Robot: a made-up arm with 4 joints.
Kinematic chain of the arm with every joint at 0, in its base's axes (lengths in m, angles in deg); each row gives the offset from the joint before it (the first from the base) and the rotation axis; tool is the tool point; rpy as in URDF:
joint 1: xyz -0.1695 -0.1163 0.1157 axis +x
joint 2: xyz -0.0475 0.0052 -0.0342 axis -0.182 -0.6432 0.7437
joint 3: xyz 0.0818 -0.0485 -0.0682 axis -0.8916 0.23 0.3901
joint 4: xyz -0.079 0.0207 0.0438 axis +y
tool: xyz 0.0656 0.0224 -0.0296 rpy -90 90 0
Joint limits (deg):
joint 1: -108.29..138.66
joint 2: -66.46..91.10
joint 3: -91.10..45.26
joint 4: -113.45..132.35
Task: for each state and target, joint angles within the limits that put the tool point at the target. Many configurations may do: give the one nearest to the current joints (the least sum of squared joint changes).
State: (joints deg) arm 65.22 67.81 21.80 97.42
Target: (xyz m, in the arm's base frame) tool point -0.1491 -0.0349 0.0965
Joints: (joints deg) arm 114.65 91.10 44.99 123.62
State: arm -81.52 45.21 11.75 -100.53
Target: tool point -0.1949 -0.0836 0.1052
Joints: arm -59.31 58.22 -10.89 -67.66
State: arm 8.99 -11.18 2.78 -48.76
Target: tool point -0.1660 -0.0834 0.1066
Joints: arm 16.38 10.29 18.57 -67.02
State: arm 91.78 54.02 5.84 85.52
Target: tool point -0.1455 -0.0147 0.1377
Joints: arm 102.82 65.69 10.45 72.18
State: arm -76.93 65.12 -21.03 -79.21
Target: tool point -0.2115 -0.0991 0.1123
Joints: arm -81.11 27.91 -2.08 -100.46
